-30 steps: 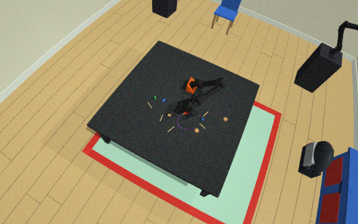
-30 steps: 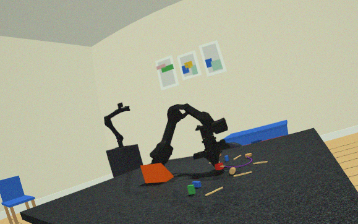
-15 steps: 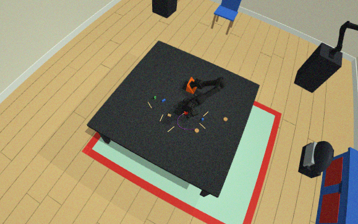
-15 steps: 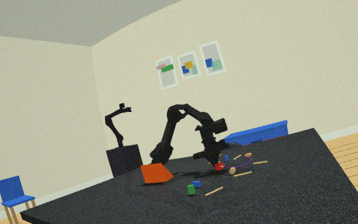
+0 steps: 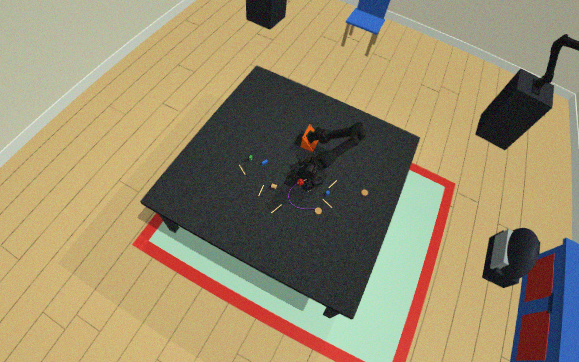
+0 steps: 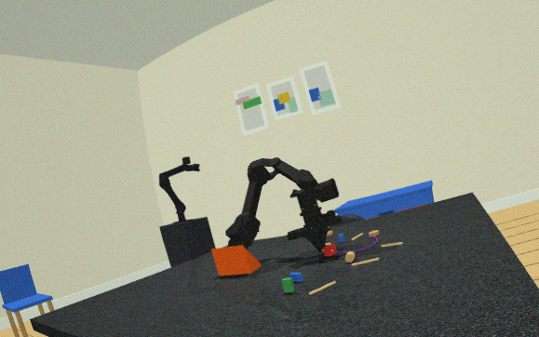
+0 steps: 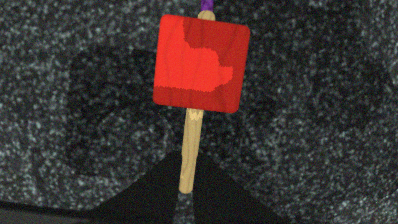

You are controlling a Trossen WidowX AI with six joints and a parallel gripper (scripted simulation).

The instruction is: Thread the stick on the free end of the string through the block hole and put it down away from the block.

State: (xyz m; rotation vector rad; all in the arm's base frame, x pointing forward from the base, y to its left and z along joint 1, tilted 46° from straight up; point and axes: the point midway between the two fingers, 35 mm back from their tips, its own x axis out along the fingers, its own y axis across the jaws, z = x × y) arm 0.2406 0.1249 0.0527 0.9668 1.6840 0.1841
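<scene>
The red block is 4 cm ahead of my gripper tip, 2 cm to the right of it and 1 cm above it. From my gripper tip the other things lie so: tan wooden block: 15 cm ahead, 14 cm to the right; green cylinder: 7 cm ahead, 35 cm to the right, 1 cm above.
</scene>
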